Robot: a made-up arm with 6 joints.
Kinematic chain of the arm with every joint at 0, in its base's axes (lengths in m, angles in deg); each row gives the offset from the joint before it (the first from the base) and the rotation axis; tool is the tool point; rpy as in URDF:
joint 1: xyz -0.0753 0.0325 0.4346 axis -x
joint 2: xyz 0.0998 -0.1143 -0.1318 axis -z
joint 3: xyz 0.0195 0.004 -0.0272 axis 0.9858 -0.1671 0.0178
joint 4: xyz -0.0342 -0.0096 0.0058 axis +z
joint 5: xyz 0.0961 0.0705 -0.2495 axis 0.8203 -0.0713 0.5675
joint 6: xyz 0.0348 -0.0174 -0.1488 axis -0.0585 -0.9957 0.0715
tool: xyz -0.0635 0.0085 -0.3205 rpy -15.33 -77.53 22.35
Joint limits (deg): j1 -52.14..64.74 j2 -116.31..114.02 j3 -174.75..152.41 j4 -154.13..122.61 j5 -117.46..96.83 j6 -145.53..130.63
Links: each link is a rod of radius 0.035 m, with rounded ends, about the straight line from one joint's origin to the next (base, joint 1, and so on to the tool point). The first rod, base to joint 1, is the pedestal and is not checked.
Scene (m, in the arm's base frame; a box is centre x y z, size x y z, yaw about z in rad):
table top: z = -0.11
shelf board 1: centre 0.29 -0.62 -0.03 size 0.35 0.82 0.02 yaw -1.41
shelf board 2: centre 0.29 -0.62 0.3 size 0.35 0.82 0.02 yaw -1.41
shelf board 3: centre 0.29 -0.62 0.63 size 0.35 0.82 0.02 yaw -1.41
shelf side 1: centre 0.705 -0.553 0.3 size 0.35 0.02 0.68 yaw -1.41
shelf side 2: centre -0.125 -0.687 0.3 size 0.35 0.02 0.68 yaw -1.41
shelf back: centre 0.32 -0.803 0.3 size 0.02 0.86 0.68 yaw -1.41
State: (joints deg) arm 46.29 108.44 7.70 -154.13 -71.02 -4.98
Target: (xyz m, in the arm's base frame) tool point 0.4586 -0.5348 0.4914
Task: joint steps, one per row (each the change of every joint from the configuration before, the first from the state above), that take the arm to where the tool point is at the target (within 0.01 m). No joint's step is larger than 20 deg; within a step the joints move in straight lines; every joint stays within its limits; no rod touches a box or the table.
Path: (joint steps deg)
1: 8.35 -12.13 -8.94 10.93 -18.12 16.08
2: 8.36 -12.13 -8.93 10.93 -18.12 16.07
3: 0.22 3.73 18.97 9.46 1.35 7.01
4: 0.21 3.73 18.98 9.46 1.35 7.01
5: 0.22 3.73 18.97 9.46 1.34 7.02
6: 0.22 3.73 18.97 9.46 1.35 7.01
7: 0.22 3.73 18.98 9.47 1.34 7.01
8: 0.21 3.73 18.97 9.46 1.35 7.01
9: 0.22 3.73 18.97 9.46 1.35 7.01
10: 0.22 3.73 18.98 9.46 1.34 7.01
11: 0.00 0.00 -19.33 -0.50 16.99 -6.08
12: 0.00 0.00 -19.34 -0.50 17.00 -6.08

